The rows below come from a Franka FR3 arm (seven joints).
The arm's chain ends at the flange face. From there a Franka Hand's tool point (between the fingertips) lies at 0.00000 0.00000 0.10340 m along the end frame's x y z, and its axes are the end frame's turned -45 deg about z.
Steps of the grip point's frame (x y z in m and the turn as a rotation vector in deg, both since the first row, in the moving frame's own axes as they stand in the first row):
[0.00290 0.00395 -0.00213 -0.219 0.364 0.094]
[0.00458 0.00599 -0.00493 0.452 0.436 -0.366]
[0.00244 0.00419 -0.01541 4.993 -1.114 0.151]
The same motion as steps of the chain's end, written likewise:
[0.00410 0.00093 -0.00213 0.103 0.412 0.094]
[0.00750 0.00213 -0.00492 0.628 -0.011 -0.366]
[0.01246 0.00619 -0.01500 2.743 -4.318 0.151]

